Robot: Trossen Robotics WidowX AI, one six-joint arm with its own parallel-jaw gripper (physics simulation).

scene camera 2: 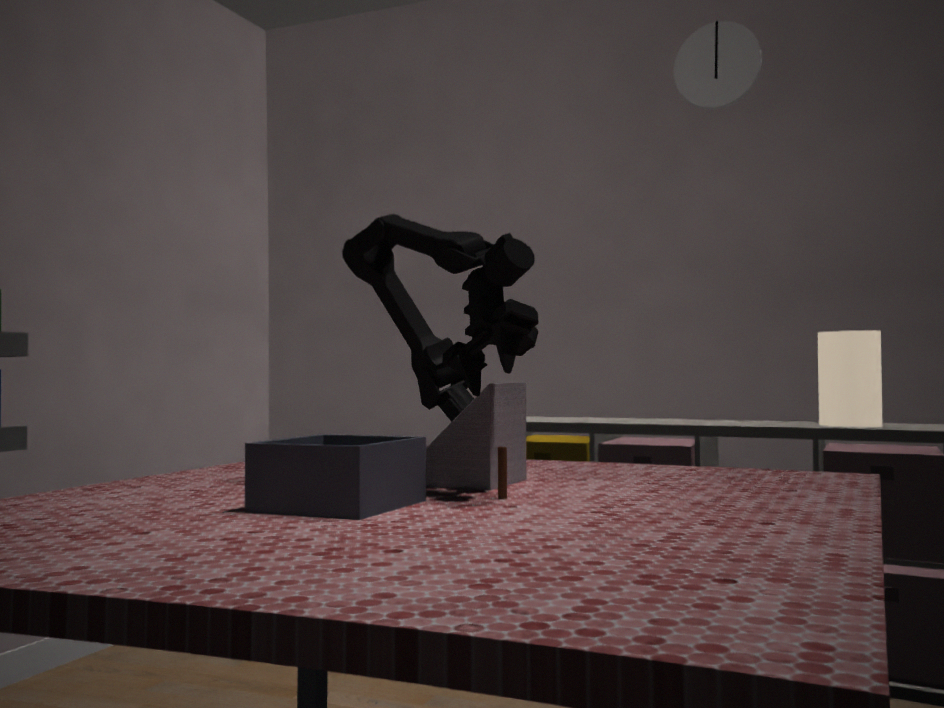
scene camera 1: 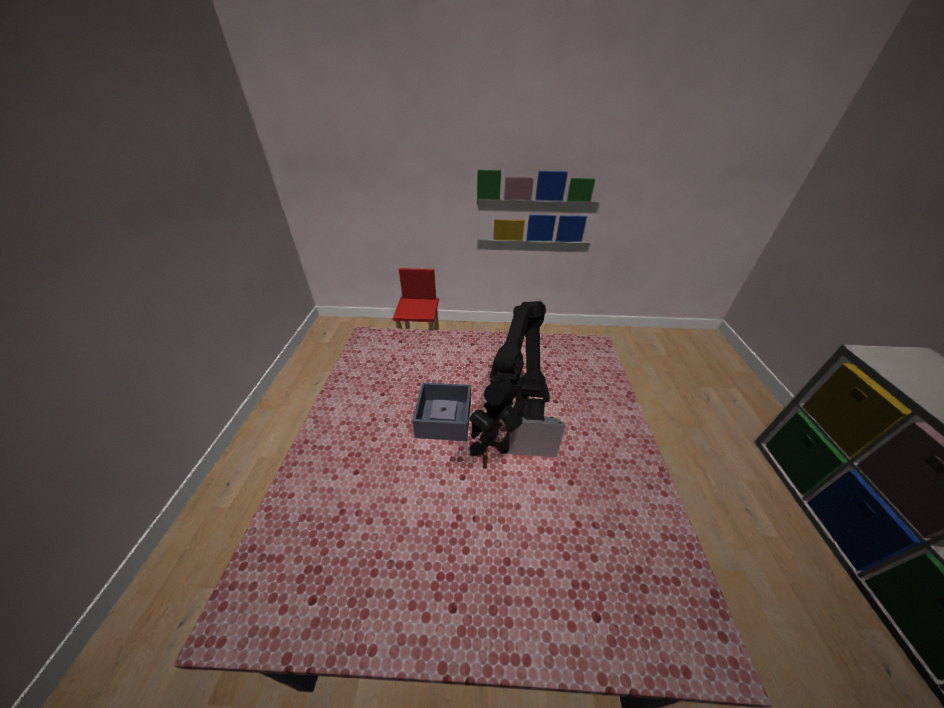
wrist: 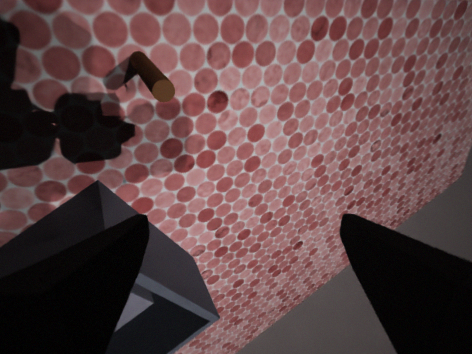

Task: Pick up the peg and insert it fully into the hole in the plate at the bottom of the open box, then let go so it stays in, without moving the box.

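Frame: origin at the arm's base, x ahead, y left, z up, level; centimetres.
Seen in the pictures: gripper, fingertip midpoint: (scene camera 2: 491, 384) (scene camera 1: 478, 432) (wrist: 245, 224); arm's base, link origin: (scene camera 2: 471, 419) (scene camera 1: 534, 418).
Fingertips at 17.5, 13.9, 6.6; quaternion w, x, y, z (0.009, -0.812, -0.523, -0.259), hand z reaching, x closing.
Offsets run from my fingertips to a thing's top centre, as dx, dy, dz. Level surfaces: height alone.
The brown peg @(-2.5, +0.4, -9.8) (scene camera 1: 484, 460) (scene camera 2: 502, 472) (wrist: 152, 77) stands upright on the table, in front of the gap between the box and the arm's base. The dark grey open box @(+15.5, -17.4, -8.0) (scene camera 1: 441, 430) (scene camera 2: 303, 477) (wrist: 170, 245) stands to its left in scene camera 1. The light plate @(+15.5, -17.4, -11.7) (scene camera 1: 443, 410) (wrist: 132, 309) lies on the box's bottom; its hole shows in scene camera 1 and does not show in the wrist view. My gripper (scene camera 1: 489, 449) (scene camera 2: 494, 381) (wrist: 245, 224) is open and empty, above the table and higher than the peg. In the wrist view the peg is up and left of the fingertips.
A grey wedge-shaped block (scene camera 1: 536, 438) (scene camera 2: 508, 434) stands under the arm's base, to the right of the peg in scene camera 1. The table @(dz -17.8) (scene camera 1: 457, 571) (scene camera 2: 610, 563) has a red dotted top. A red chair (scene camera 1: 416, 307) stands behind it, and a cube shelf with coloured drawers is at the right.
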